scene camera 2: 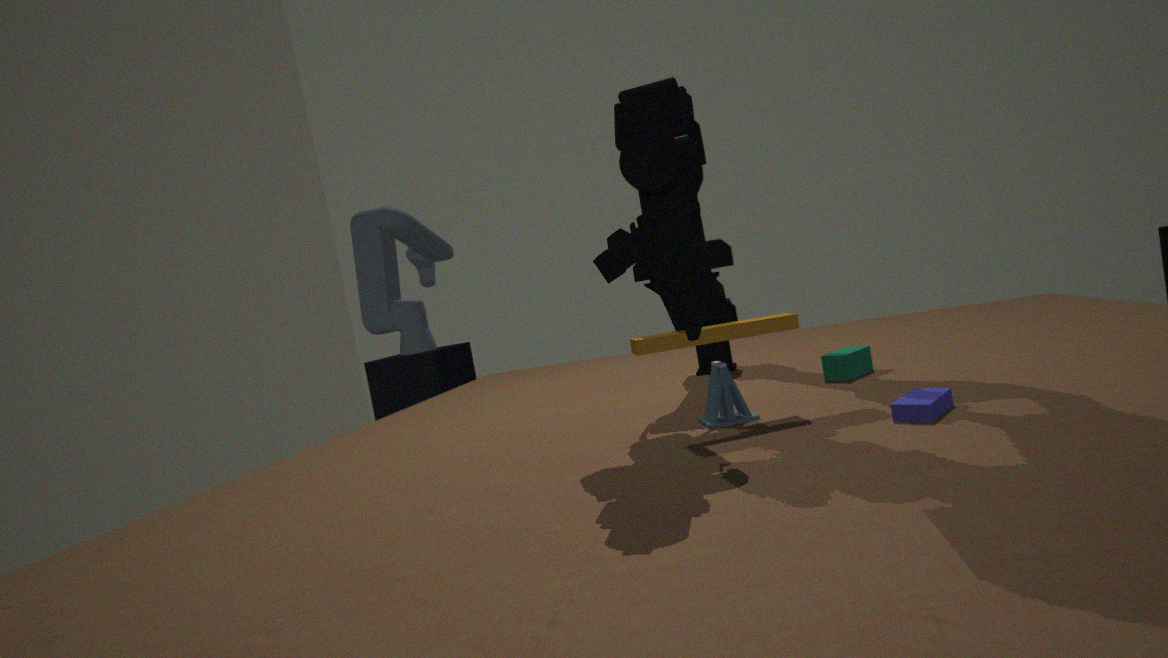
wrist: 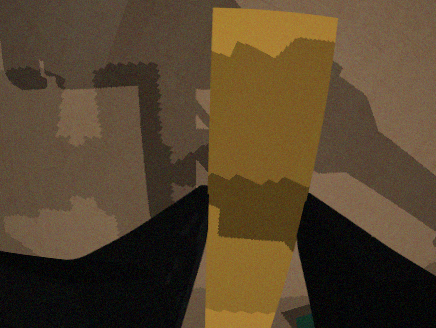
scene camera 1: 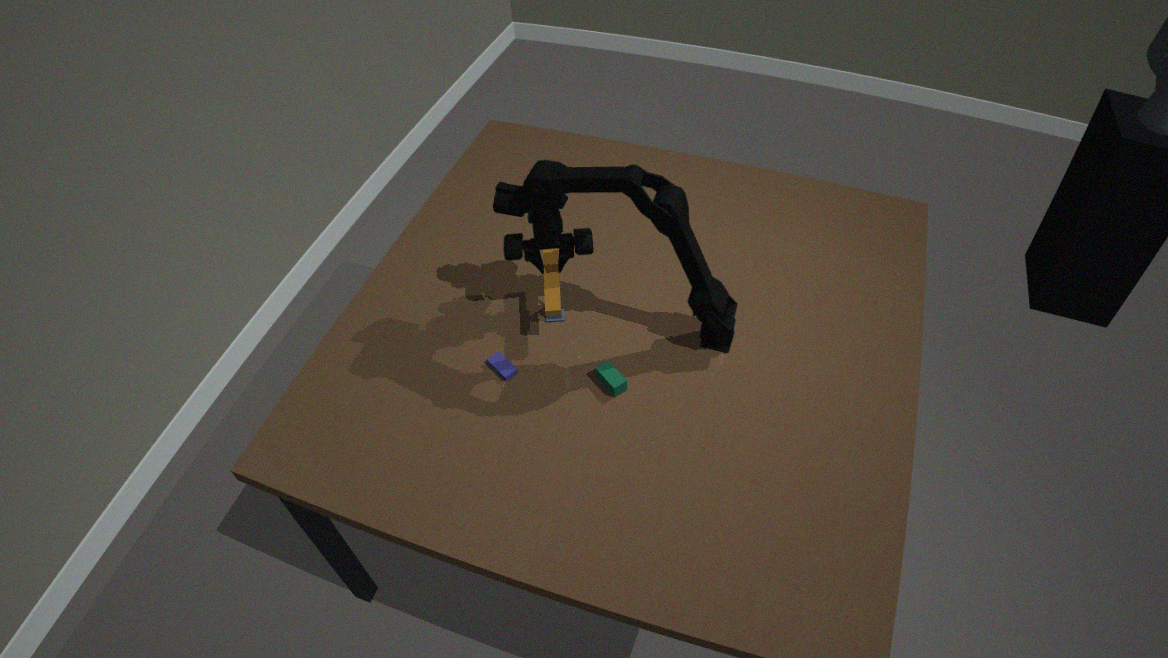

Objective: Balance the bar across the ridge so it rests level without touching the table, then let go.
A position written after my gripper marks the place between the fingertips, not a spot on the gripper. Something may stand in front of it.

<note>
My gripper (scene camera 2: 689, 339) holds a yellow bar (scene camera 2: 656, 343). Also in view: a green block (scene camera 2: 846, 363) and a purple block (scene camera 2: 923, 405).
The yellow bar is seen too in the wrist view (wrist: 269, 77) and in scene camera 1 (scene camera 1: 550, 256). The green block shows as well in scene camera 1 (scene camera 1: 606, 373). My gripper shows as well in the wrist view (wrist: 254, 200) and in scene camera 1 (scene camera 1: 551, 272). The wrist view does not show the purple block, which is hidden by my gripper.
</note>
